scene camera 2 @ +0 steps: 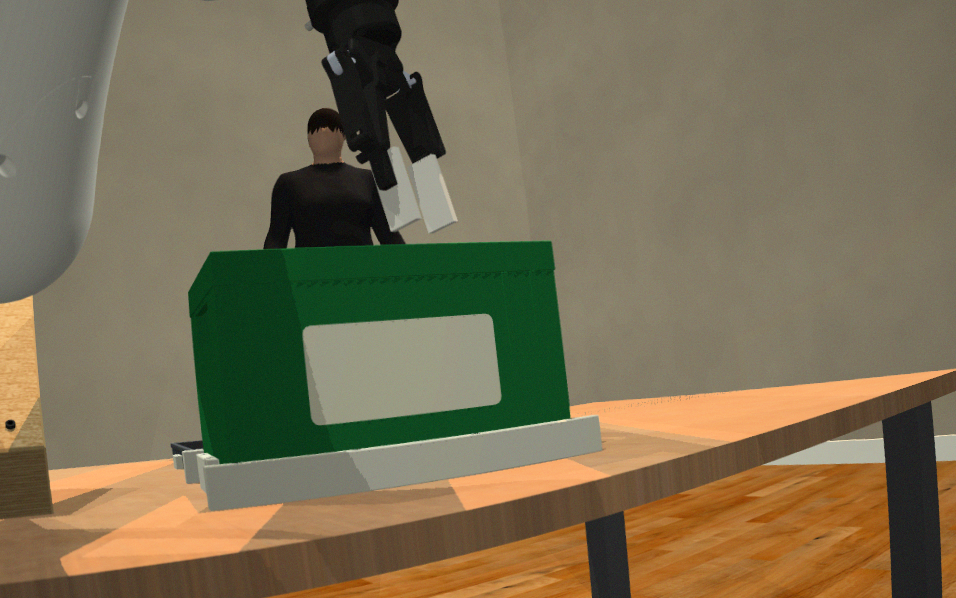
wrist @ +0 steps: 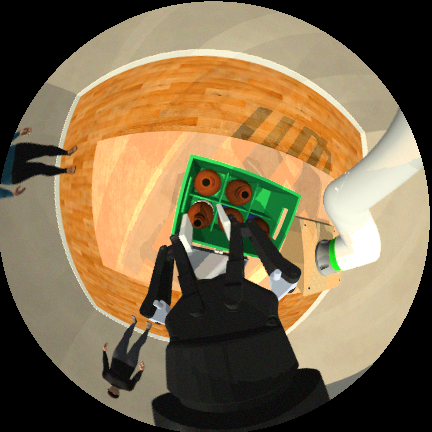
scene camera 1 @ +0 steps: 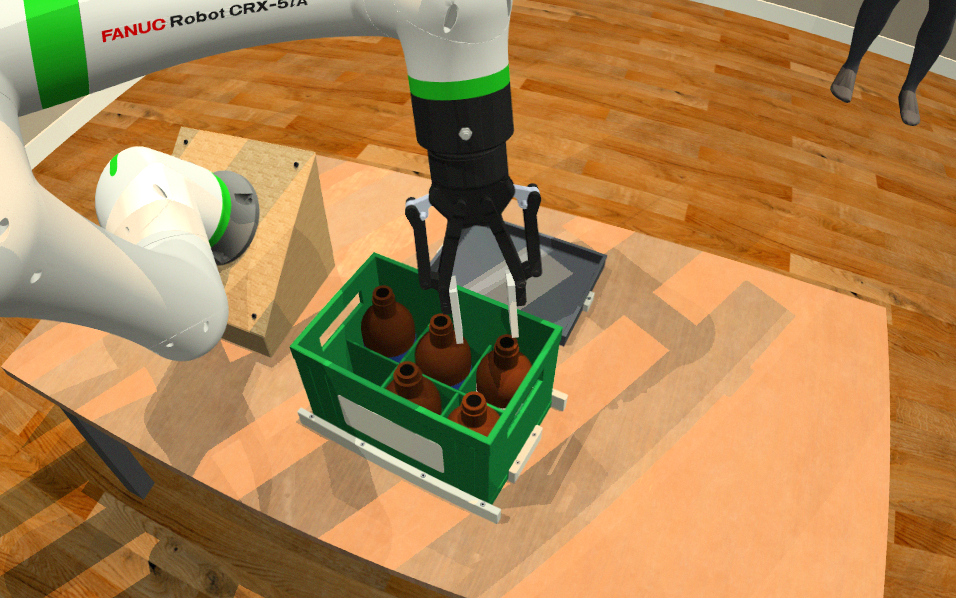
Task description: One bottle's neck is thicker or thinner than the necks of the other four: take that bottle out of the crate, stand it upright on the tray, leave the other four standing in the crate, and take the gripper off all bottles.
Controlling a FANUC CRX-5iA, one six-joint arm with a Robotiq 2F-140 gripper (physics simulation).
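Frame: origin at the arm's base, x right, y up, z back, level; centimetres.
Seen in the pictures: gripper, between the fingertips: [scene camera 2: 425,226] [wrist: 203,215] [scene camera 1: 486,332]; arm's base, origin of its link: [wrist: 324,257] [scene camera 1: 221,218].
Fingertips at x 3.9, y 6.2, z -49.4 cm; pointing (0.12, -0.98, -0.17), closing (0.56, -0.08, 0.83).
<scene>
Offsets run from my fingertips to a thing's middle. "*": to the spot under its first point.
Five brown bottles stand in the green crate @(dx +1.6, dy -12.5, dz +7.4 cm) [scene camera 1: 324,391] [scene camera 2: 528,338] [wrist: 291,215]: back left [scene camera 1: 387,331], back middle [scene camera 1: 442,358] [wrist: 231,216], back right [scene camera 1: 501,379] [wrist: 200,215], front middle [scene camera 1: 414,389] [wrist: 239,192] and front right [scene camera 1: 472,417] [wrist: 206,182]. The front left compartment is empty. I cannot tell which neck differs. My gripper [scene camera 1: 486,338] [scene camera 2: 423,227] [wrist: 203,215] is partly open with nothing between its white fingers. It hangs above the crate's rear half, near the back right bottle. The dark grey tray @(* dx -30.8, dy -20.7, dz +0.0 cm) [scene camera 1: 578,285] lies behind the crate.
Pale strips @(* dx +11.6, dy -18.3, dz +5.8 cm) [scene camera 1: 401,465] [scene camera 2: 408,461] lie along the crate's foot. The arm's wooden base block [scene camera 1: 246,232] [wrist: 312,255] stands left of the crate in scene camera 1. Two people stand beyond the table.
</scene>
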